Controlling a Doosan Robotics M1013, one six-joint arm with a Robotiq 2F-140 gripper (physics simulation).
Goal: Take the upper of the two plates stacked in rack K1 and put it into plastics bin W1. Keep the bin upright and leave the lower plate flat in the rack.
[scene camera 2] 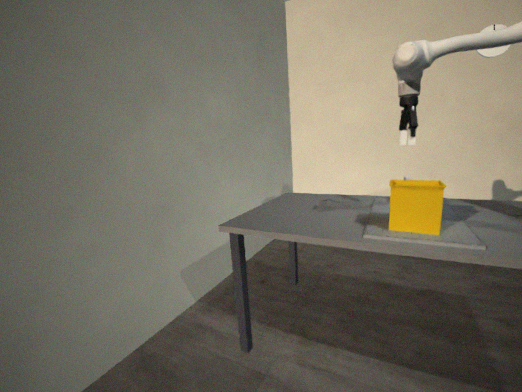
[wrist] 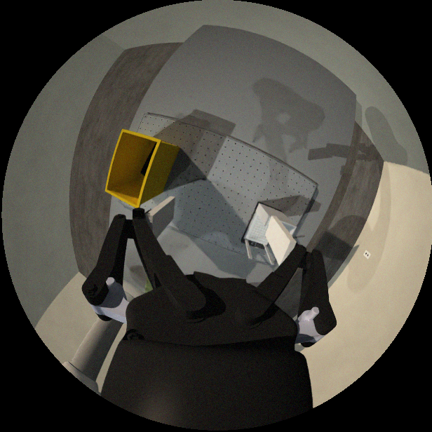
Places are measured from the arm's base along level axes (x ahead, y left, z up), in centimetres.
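Pixels of known places: gripper, fingertip midpoint: (scene camera 2: 406, 144).
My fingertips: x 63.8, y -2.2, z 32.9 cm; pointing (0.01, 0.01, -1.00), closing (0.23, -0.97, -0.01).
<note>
Behind a point stands the place of what it marks.
The yellow bin W1 (scene camera 2: 416, 207) @[x 60.8, y 28.4, z 10.5 cm] (wrist: 161, 169) stands upright on the perforated board. In the wrist view, a black flat piece (wrist: 148, 161), apparently a plate, shows partly inside it; the near wall hides the rest. The small white rack K1 (wrist: 256, 230) stands near the board's right end, partly behind one finger. A dark edge runs along its left side; I cannot clearly make out the lower plate. In scene camera 2 the bin mostly hides the rack. My gripper (scene camera 2: 407, 141) @[x 63.8, y -2.2, z 32.9 cm] (wrist: 221, 216) is open and empty, high above the board, fingers pointing down.
The perforated board (scene camera 2: 425, 241) @[x 57.9, y 35.9, z 0.5 cm] (wrist: 240, 162) lies on the grey table (scene camera 2: 300, 215) @[x 111.3, y 14.5, z -0.4 cm] (wrist: 220, 65). The bin stands near the board's front edge in scene camera 2. Walls (scene camera 2: 150, 150) (scene camera 2: 340, 100) rise beyond the table. Shadows of the arm fall on the table.
</note>
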